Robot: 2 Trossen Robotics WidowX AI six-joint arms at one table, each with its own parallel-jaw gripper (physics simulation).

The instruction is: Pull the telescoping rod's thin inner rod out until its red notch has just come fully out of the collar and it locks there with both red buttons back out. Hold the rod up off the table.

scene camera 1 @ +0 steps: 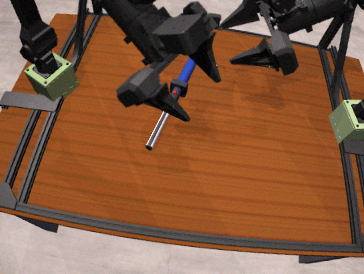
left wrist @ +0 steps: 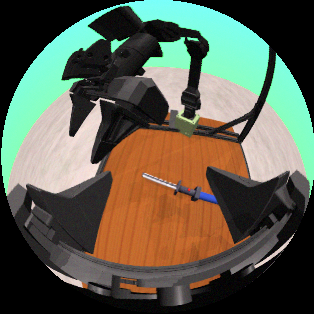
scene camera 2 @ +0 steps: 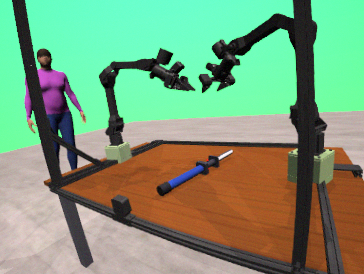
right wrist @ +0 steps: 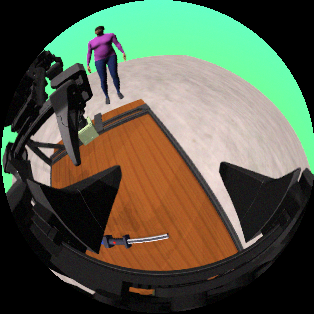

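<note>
The telescoping rod lies on the table, its blue outer tube joined to a dark collar section. A red spot shows there; whether it is a button or the notch I cannot tell. The silvery inner rod sticks out beyond it. My left gripper and my right gripper are open and empty, high above the rod. In scene camera 1 the right gripper partly covers the rod.
The two grippers hang close to each other. Dark rails edge the wooden table. Upright posts stand at its corners. The arms' green bases are at its sides. A person stands beyond the table.
</note>
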